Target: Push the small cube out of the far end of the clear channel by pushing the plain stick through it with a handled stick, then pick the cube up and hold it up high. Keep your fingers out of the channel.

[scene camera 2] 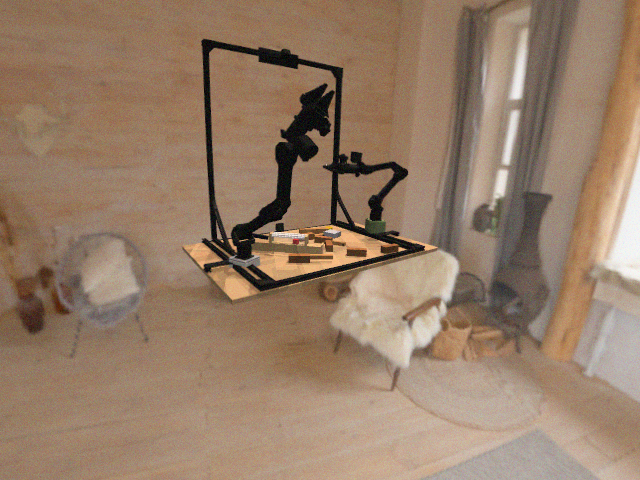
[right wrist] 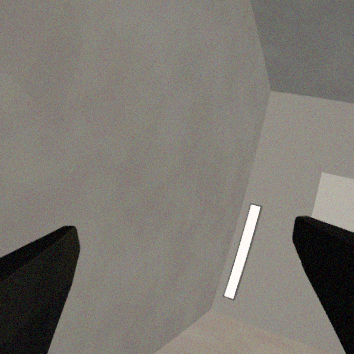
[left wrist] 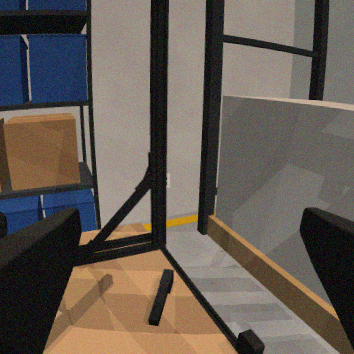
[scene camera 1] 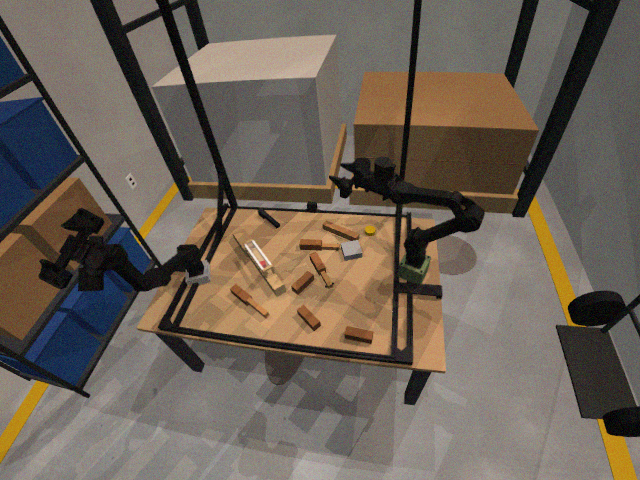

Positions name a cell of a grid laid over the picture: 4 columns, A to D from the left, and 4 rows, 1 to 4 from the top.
Labels:
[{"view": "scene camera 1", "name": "my left gripper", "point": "C2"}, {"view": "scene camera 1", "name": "my right gripper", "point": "A3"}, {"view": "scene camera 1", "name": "clear channel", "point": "B3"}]

